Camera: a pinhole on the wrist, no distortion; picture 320 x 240 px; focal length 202.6 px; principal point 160.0 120.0 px. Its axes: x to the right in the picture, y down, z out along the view. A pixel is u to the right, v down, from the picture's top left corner.
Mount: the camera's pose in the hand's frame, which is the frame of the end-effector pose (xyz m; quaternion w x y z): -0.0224 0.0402 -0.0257 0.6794 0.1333 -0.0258 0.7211
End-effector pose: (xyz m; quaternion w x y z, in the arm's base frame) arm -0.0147 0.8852 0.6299 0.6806 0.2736 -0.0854 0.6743
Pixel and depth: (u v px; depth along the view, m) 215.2 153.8 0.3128
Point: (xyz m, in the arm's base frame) 0.0105 0.7101 0.8820
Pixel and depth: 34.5 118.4 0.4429
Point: 0.3871 0.7935 0.8593
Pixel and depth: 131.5 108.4 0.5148
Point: 0.2412 0.7533 1.0133
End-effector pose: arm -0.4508 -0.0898 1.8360 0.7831 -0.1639 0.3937 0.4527
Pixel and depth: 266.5 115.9 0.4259
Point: -0.3741 0.2907 2.0953
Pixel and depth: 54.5 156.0 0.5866
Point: 0.0998 -0.0152 2.1209
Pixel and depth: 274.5 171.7 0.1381
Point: -0.4705 0.0122 1.9567
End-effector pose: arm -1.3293 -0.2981 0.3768 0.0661 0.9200 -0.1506 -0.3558
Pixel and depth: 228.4 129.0 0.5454
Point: -1.6972 -0.4094 -0.0231
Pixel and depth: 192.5 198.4 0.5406
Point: -1.7981 -0.2494 0.0662
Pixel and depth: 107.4 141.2 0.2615
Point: -1.4584 -0.2190 0.2024
